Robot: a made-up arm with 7 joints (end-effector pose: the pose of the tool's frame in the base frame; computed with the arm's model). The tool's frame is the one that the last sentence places.
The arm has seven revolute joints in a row. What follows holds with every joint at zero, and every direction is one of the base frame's.
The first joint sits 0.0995 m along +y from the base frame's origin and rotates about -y.
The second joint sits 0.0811 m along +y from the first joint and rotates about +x.
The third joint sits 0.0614 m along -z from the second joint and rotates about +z.
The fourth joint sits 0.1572 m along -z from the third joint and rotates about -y.
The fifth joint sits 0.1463 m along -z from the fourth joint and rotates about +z.
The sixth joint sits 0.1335 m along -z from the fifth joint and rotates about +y.
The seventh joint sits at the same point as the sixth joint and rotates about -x.
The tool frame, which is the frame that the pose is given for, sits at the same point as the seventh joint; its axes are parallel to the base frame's.
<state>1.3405 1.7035 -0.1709 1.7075 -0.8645 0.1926 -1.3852</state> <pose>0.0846 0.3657 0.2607 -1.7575 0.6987 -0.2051</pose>
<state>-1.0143 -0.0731 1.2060 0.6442 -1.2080 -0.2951 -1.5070</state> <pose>-0.3526 0.3049 -0.2900 1.8859 0.1478 -0.6483</pose>
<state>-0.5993 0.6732 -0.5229 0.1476 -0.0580 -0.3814 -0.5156</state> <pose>-0.1962 0.4734 -0.3505 0.7432 0.0403 -0.8855</pose>
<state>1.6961 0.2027 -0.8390 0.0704 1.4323 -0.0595 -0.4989</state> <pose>0.4850 0.2665 0.0743 -0.0452 -1.5731 0.9872</pose>
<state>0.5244 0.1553 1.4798 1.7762 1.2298 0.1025 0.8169</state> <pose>0.0803 0.4751 -0.0892 0.1361 2.9451 -0.5634</pose>
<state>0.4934 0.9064 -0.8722 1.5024 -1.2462 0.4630 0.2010</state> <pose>0.3072 0.2360 -0.1923 1.5994 -0.6861 -1.7692</pose>
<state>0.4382 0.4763 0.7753 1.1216 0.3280 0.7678 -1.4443</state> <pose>0.2569 0.4933 -0.1241 1.3093 -0.2211 1.5158</pose>
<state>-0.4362 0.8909 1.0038 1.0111 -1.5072 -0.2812 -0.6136</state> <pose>0.0836 0.5919 -0.1221 2.0242 -0.4004 -1.2838</pose>
